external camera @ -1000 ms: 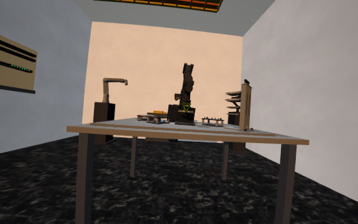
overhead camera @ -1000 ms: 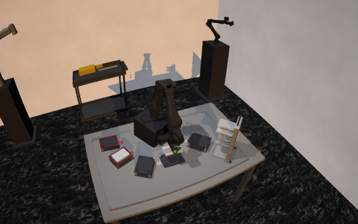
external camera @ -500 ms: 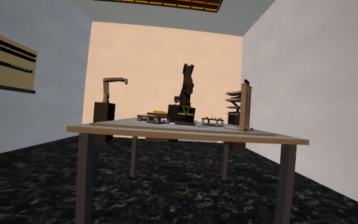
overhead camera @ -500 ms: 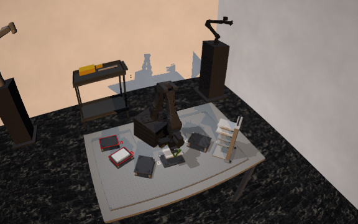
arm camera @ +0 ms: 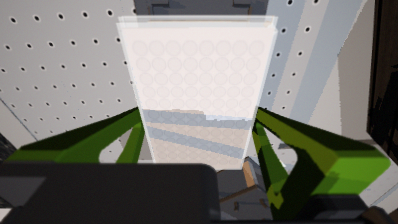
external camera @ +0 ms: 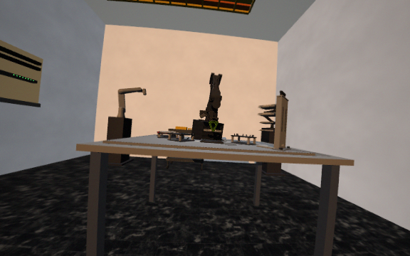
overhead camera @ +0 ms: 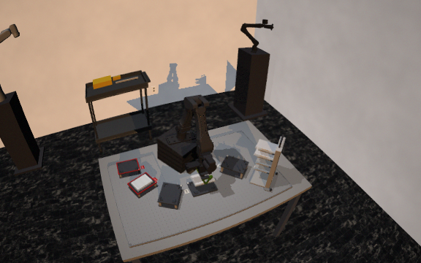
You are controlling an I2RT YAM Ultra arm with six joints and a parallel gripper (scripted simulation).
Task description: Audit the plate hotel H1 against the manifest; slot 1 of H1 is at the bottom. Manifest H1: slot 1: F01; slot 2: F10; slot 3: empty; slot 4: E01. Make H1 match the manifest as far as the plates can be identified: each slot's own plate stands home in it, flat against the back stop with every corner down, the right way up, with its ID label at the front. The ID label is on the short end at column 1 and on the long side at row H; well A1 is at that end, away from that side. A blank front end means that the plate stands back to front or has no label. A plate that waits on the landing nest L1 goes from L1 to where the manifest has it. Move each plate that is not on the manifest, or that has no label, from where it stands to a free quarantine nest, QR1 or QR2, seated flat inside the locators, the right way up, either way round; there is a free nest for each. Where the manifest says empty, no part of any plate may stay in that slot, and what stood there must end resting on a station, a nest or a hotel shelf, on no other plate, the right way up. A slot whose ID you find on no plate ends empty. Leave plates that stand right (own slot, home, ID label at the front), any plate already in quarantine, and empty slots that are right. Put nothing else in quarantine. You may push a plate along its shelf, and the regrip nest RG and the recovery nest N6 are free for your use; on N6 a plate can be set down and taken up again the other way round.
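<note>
Now: the white plate right at my hand. Also, from my hand: N6 tag 11 cm to the right, 9 cm below, 1 cm behind; then dark regrip nest 26 cm to the left, 5 cm behind, 3 cm below; then RG tag 19 cm to the left, 13 cm behind, 9 cm below.
</note>
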